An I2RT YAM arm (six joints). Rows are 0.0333 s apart.
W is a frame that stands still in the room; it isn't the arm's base.
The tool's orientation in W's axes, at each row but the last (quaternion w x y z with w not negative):
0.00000 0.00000 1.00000 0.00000
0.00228 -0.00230 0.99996 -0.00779
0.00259 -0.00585 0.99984 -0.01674
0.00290 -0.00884 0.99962 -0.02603
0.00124 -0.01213 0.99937 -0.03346
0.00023 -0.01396 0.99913 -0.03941
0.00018 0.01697 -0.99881 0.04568
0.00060 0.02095 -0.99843 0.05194
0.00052 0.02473 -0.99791 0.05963
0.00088 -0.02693 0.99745 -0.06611
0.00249 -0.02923 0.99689 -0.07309
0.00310 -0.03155 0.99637 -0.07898
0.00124 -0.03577 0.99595 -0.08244
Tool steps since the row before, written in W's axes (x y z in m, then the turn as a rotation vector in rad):
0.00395 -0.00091 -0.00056 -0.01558 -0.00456 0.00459
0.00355 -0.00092 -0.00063 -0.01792 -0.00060 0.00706
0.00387 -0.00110 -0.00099 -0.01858 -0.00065 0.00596
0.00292 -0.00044 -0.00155 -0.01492 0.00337 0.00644
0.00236 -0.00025 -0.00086 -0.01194 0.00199 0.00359
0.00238 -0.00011 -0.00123 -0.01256 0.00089 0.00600
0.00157 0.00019 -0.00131 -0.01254 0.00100 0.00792
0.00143 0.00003 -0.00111 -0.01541 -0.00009 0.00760
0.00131 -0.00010 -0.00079 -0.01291 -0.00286 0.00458
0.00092 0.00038 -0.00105 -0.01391 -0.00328 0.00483
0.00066 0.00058 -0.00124 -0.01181 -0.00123 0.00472
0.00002 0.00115 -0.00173 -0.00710 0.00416 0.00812
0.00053 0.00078 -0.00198 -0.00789 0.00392 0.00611
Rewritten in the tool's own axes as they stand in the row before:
-0.00395 -0.00091 0.00056 0.01558 -0.00456 -0.00459
-0.00354 -0.00093 0.00066 0.01789 -0.00063 -0.00713
-0.00385 -0.00111 0.00105 0.01856 -0.00063 -0.00603
-0.00290 -0.00041 0.00159 0.01482 0.00329 -0.00670
-0.00235 -0.00025 0.00088 0.01188 0.00203 -0.00375
-0.00238 -0.00008 0.00124 0.01253 0.00076 -0.00607
-0.00158 0.00026 0.00129 0.01251 0.00070 -0.00799
-0.00143 0.00008 0.00110 0.01543 -0.00023 -0.00756
-0.00131 -0.00007 0.00080 0.01305 -0.00274 -0.00423
-0.00094 0.00047 0.00100 0.01408 -0.00314 -0.00443
-0.00069 0.00072 0.00115 0.01186 -0.00122 -0.00460
-0.00009 0.00140 0.00153 0.00681 0.00326 -0.00875
-0.00059 0.00106 0.00183 0.00761 0.00341 -0.00674

